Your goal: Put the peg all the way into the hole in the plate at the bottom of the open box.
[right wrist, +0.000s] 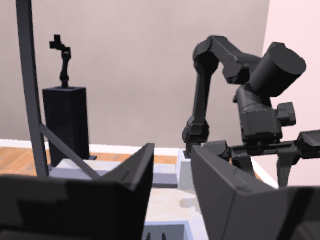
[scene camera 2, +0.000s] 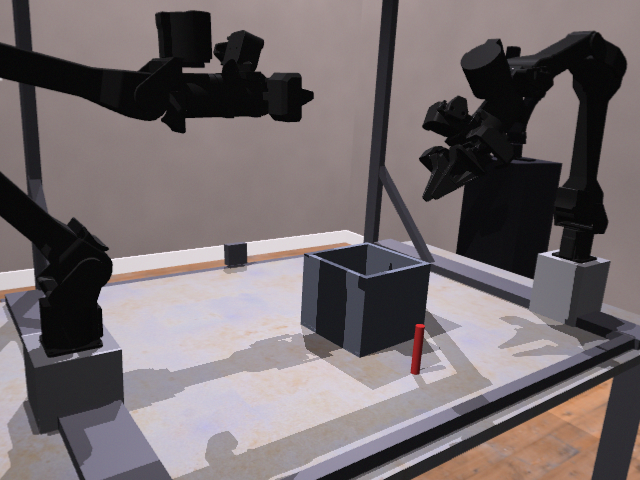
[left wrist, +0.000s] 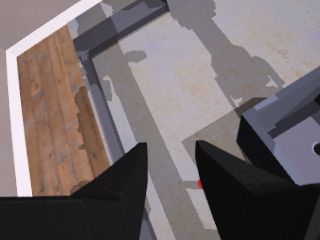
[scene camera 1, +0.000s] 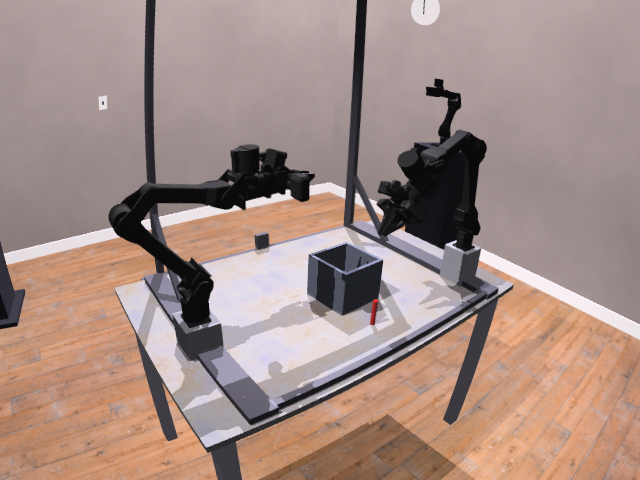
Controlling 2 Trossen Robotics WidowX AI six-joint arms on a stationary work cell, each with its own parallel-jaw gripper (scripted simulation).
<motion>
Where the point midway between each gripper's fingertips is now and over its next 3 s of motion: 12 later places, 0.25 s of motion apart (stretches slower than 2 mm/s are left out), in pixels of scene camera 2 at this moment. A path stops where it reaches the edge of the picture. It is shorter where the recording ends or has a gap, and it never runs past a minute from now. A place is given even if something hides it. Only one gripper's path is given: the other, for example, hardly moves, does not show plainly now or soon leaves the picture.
My left gripper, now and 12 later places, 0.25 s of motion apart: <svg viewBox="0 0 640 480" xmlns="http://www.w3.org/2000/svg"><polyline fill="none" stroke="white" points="429,198 424,235 422,257 425,290 428,304 426,301 427,305 425,303 424,307 422,316 420,322 418,328 416,332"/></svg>
</motion>
